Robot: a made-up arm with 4 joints.
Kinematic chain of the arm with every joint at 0, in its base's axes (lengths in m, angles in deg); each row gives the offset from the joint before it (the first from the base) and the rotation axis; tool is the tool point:
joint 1: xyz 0 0 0.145 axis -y
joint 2: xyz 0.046 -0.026 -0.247 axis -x
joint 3: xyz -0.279 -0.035 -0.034 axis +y
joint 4: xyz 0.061 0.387 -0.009 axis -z
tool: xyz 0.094 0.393 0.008
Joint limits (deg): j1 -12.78..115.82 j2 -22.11..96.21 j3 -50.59..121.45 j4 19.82..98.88
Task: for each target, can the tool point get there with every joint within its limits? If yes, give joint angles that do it. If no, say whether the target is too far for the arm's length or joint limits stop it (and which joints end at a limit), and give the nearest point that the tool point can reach.
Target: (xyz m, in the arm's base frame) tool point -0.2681 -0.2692 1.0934
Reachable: no: joint limits stop it (at a limit: joint 1, joint 2) | nearest point 0.3201 -0.1614 0.5255 | short by 0.825 m
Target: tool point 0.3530 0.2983 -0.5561
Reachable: yes | joints 19.45 33.24 34.88 45.13
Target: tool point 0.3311 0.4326 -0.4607
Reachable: yes | joints 20.07 51.56 -20.17 33.80
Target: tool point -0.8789 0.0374 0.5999
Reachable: no: joint limits stop it (at a limit: joint 2, joint 3) | nearest point -0.1894 0.2305 0.2430 | short by 0.800 m
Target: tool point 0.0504 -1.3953 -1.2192
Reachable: no: too far | nearest point 0.0311 -0.5051 -0.6961 | short by 1.033 m
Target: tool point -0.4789 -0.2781 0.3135
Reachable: no: joint limits stop it (at a limit: joint 1, joint 2, joint 3, joint 4) | nearest point -0.5379 -0.4495 -0.1437 | short by 0.492 m
